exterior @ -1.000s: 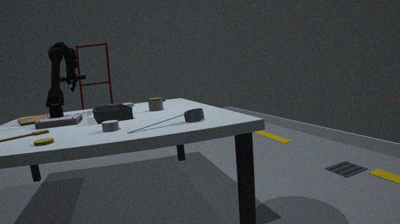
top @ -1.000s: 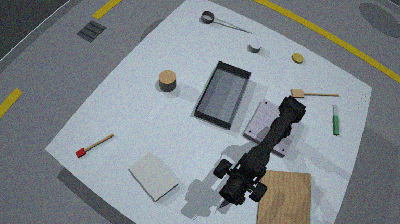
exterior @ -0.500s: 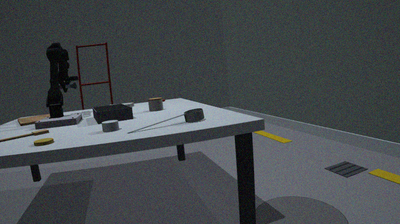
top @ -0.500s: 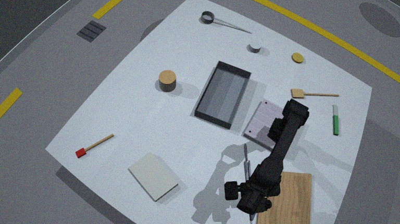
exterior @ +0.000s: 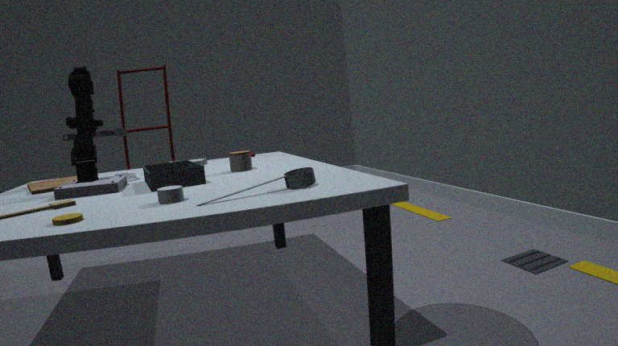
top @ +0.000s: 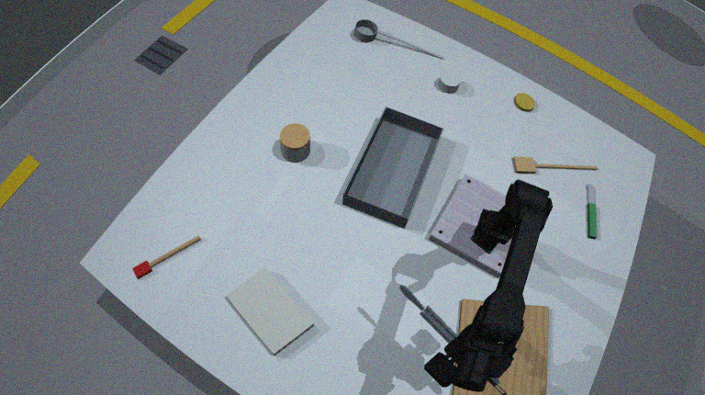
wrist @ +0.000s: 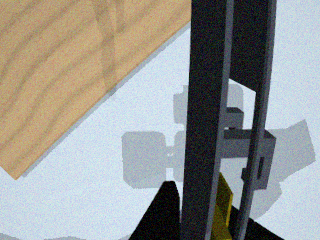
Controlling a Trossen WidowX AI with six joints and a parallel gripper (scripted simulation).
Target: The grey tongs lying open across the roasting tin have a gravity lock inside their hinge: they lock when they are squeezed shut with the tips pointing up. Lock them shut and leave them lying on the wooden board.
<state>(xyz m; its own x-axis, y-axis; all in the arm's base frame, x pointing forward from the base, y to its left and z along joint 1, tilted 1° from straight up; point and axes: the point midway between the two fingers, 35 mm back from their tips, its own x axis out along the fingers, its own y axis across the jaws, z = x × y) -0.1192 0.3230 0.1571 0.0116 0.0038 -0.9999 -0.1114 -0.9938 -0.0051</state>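
The yellow slider is 40 mm above my gripper tip and 20 mm behind it. Also, from my gripper tip: pale slab (380 mm ahead, 180 mm to the left, 140 mm below); wooden board (150 mm below, 130 mm behind, 80 mm to the right); roasting tin (430 mm ahead, 330 mm to the right, 130 mm below).
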